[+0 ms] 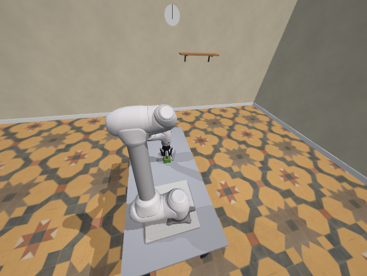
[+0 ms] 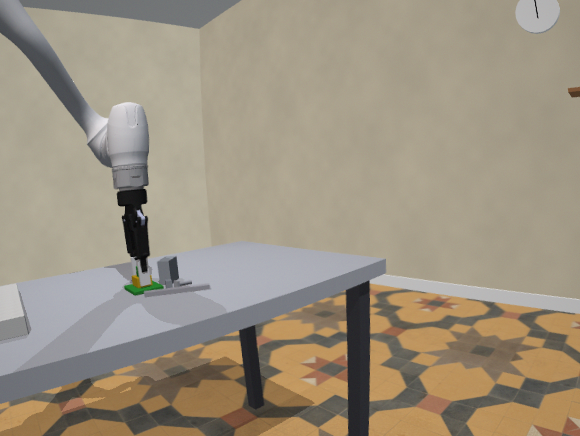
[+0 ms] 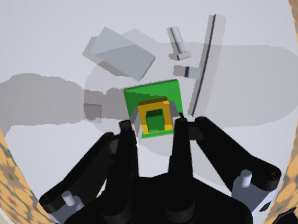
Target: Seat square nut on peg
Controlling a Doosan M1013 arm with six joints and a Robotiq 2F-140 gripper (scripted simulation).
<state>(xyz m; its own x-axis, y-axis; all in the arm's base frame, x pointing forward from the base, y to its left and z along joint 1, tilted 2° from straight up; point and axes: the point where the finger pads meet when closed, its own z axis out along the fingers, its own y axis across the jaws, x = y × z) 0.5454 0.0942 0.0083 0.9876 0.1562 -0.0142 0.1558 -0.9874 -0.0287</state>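
My gripper is now 8 cm short of the grey block, 3 cm to the right of it and 2 cm above it. Also, from my hand: grey bar (8 cm to the right, 7 cm ahead, 4 cm below).
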